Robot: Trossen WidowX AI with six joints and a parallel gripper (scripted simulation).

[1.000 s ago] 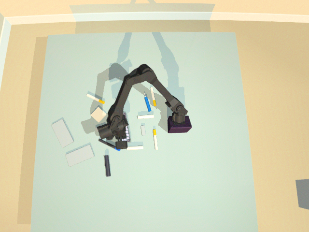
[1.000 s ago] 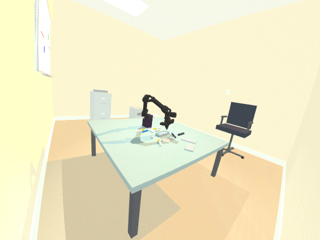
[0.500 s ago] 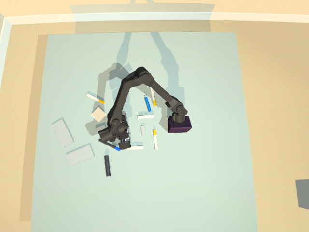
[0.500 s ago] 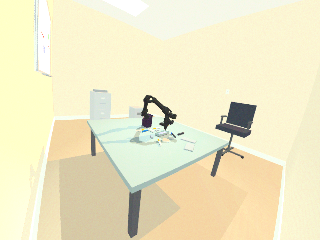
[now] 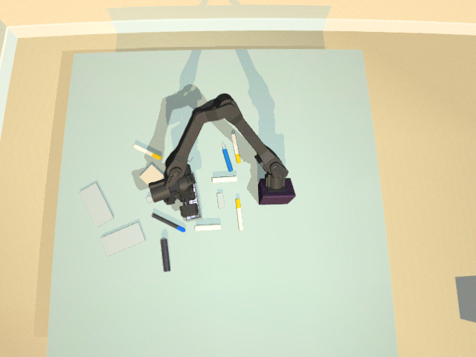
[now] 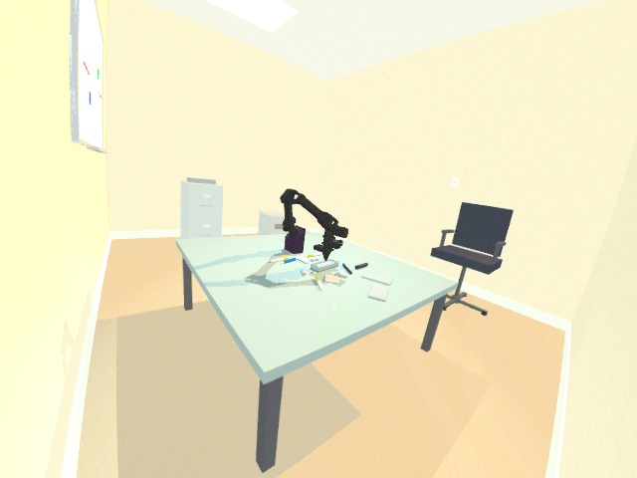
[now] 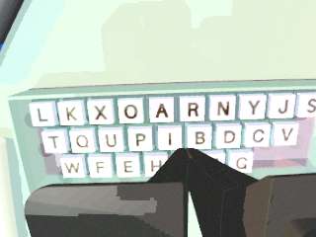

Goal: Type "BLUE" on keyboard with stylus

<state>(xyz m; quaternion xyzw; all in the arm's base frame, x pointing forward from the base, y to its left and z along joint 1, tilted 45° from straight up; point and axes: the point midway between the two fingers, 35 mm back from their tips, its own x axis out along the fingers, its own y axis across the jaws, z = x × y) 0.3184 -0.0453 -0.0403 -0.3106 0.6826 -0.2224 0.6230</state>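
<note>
Now: the blue stylus 17 cm to the right of my gripper tip, 15 cm behind it and 3 cm below it. Also, from my gripper tip: tan block 15 cm ahead, 9 cm to the right, 4 cm below; dark cylinder 22 cm to the left, 10 cm ahead, 3 cm below; pale stylus tip 20 cm to the right, 14 cm behind, 3 cm below.
</note>
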